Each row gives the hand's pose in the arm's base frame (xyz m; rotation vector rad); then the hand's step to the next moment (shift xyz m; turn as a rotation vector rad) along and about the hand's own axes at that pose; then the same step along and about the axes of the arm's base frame.
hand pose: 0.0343 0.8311 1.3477 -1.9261 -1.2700 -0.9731
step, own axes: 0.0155 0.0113 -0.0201 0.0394 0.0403 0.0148
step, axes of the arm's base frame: 0.0099 -0.0129 0.0226 0.0516 0.0170 0.0212
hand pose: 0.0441 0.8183 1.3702 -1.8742 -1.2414 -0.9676
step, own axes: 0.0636 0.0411 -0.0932 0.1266 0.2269 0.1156
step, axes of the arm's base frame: 0.0360 -0.0640 0.0950 0.2716 0.0814 0.0213
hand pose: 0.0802 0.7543 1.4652 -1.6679 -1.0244 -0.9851
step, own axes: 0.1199 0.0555 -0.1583 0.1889 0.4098 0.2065
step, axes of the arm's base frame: 0.0662 -0.1401 0.1360 0.4769 0.1371 0.0024
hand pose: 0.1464 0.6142 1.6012 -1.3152 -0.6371 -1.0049
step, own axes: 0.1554 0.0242 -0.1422 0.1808 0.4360 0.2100
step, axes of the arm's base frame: 0.0708 -0.1757 0.0953 0.4967 0.1412 -0.0165
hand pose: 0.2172 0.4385 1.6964 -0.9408 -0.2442 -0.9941
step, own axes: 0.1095 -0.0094 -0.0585 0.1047 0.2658 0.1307
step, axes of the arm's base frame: 0.0402 -0.1132 0.0326 0.3003 0.0915 -0.0116
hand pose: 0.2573 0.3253 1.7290 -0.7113 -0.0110 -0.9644
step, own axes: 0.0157 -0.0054 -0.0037 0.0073 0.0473 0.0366
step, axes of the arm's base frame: 0.0041 -0.0157 0.0050 0.0507 0.0322 0.0047
